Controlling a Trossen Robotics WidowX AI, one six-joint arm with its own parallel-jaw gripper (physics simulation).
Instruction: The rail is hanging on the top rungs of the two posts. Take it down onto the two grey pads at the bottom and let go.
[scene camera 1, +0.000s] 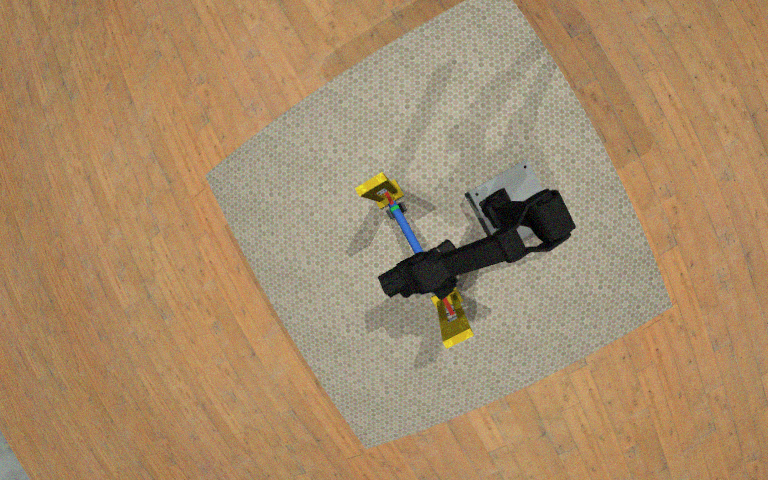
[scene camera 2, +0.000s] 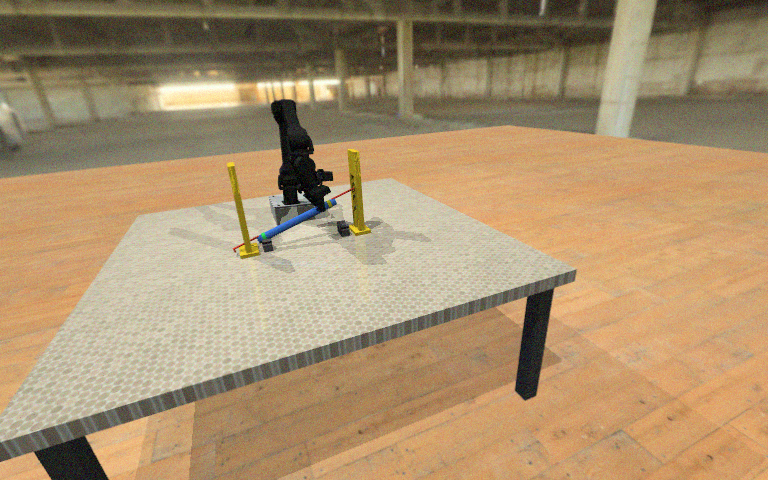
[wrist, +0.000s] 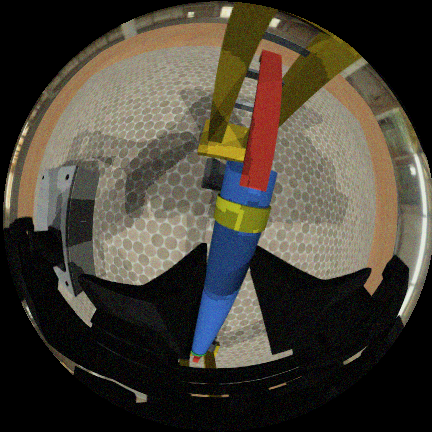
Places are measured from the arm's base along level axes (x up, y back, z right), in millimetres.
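Pixels of known places: gripper, between the fingertips: (scene camera 2: 322, 210) (wrist: 227, 249); arm's base, origin of its link: (scene camera 1: 493, 206) (scene camera 2: 291, 202) (wrist: 55, 247).
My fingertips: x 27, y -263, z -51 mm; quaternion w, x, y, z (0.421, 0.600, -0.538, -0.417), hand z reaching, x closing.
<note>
For each thing: its top centre in the pictures, then the offset to it from my fingertips. Level surfaces: height alone.
- yellow post, centre of its top: (scene camera 1: 370, 184) (scene camera 2: 230, 164) dy +19, dx +198, dz +268 mm
- dark grey pad, centre of its top: (scene camera 1: 395, 210) (scene camera 2: 265, 236) dy +14, dx -58, dz +207 mm
- tiled table, height of its surface: dx -102 mm
The rail (scene camera 1: 406, 229) (scene camera 2: 291, 223) (wrist: 229, 260) is a blue bar with red ends, a yellow band and a green band. It slants: the green-banded end is low by one yellow post (scene camera 1: 370, 186) (scene camera 2: 239, 209), the yellow-banded end higher by the other post (scene camera 1: 457, 333) (scene camera 2: 355, 186) (wrist: 236, 65). My gripper (scene camera 2: 323, 206) (wrist: 227, 249) is shut on the blue bar near the yellow band. The arm hides its fingertips in scene camera 1. One dark grey pad (scene camera 2: 267, 246) is under the low end; the other pad (scene camera 2: 342, 228) (wrist: 213, 175) is below the raised end. Whether the red ends touch rungs is unclear.
The posts' yellow feet (scene camera 2: 249, 251) (wrist: 227, 142) stand beside the pads. Dark rungs (wrist: 244, 106) cross between the uprights of the nearer post in the wrist view. The arm's grey base plate (scene camera 1: 512, 181) (wrist: 49, 200) stands on the tiled table (scene camera 1: 317, 169) (scene camera 2: 339, 305).
</note>
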